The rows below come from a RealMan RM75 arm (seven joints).
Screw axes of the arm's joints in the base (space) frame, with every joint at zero. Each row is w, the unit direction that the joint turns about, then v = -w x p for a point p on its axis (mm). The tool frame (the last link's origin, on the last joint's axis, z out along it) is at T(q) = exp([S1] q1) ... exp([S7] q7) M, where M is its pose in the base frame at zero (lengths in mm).
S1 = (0, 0, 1, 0, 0, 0)
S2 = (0, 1, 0, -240.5, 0, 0)
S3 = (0, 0, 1, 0, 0, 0)
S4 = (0, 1, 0, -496.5, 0, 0)
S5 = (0, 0, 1, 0, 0, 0)
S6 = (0, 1, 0, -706.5, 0, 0)
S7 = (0, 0, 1, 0, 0, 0)
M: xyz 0 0 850.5 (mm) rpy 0 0 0 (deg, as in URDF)
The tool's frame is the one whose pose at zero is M.
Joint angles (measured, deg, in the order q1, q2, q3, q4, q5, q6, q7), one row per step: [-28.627 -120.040 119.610 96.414 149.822 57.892 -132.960]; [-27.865 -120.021 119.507 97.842 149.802 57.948 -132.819]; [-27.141 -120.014 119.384 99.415 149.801 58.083 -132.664]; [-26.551 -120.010 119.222 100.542 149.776 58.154 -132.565]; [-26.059 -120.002 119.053 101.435 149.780 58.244 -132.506]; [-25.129 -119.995 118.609 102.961 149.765 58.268 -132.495]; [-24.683 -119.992 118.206 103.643 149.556 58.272 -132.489]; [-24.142 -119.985 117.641 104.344 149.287 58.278 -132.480]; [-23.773 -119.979 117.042 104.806 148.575 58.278 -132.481]
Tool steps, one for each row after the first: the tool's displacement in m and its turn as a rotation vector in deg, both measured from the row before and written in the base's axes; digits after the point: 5 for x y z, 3 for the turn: [0.00271 -0.00224 0.00335 0.254 -0.851 -0.363]; [0.00340 -0.00242 0.00378 0.278 -0.875 -0.492]; [0.00212 -0.00152 0.00302 0.262 -0.691 -0.236]; [0.00140 -0.00105 0.00260 0.251 -0.522 -0.121]; [0.00218 -0.00115 0.00511 0.612 -1.097 -0.003]; [0.00094 -0.00006 0.00290 0.294 -0.683 0.184]; [0.00048 0.00039 0.00353 0.390 -0.776 0.354]; [0.00069 0.00026 0.00277 0.043 -0.915 0.498]
